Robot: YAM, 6 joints.
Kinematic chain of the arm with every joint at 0, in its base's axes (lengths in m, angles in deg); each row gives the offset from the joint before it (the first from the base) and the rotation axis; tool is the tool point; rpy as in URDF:
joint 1: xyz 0 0 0.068 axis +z
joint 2: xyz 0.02 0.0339 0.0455 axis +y
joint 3: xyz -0.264 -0.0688 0 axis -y
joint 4: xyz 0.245 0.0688 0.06 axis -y
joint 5: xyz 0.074 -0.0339 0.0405 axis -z
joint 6: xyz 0.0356 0 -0.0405 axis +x
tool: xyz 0 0 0 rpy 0 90 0
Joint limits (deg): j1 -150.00..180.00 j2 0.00..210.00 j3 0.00..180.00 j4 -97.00..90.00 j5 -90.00..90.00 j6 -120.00..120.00
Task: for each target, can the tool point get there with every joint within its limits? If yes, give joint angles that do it. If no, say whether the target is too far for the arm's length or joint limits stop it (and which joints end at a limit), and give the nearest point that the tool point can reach.
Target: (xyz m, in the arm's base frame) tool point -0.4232 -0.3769 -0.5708
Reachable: no: too far | nearest point -0.3205 -0.2855 -0.3321 | short by 0.276 m
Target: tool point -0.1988 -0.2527 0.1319
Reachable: yes | joints -124.67 98.87 40.86 18.12 33.69 91.36
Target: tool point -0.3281 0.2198 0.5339
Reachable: yes | joints 147.92 107.89 136.59 -29.29 19.64 36.70
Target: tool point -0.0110 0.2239 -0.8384
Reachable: no: too far | nearest point -0.0117 0.2376 -0.3802 | short by 0.458 m
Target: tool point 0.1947 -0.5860 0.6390
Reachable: no: too far | nearest point 0.1545 -0.4650 0.5268 | short by 0.170 m
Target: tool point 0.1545 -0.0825 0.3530
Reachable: yes | joints -22.60 44.99 30.34 47.24 28.12 79.30
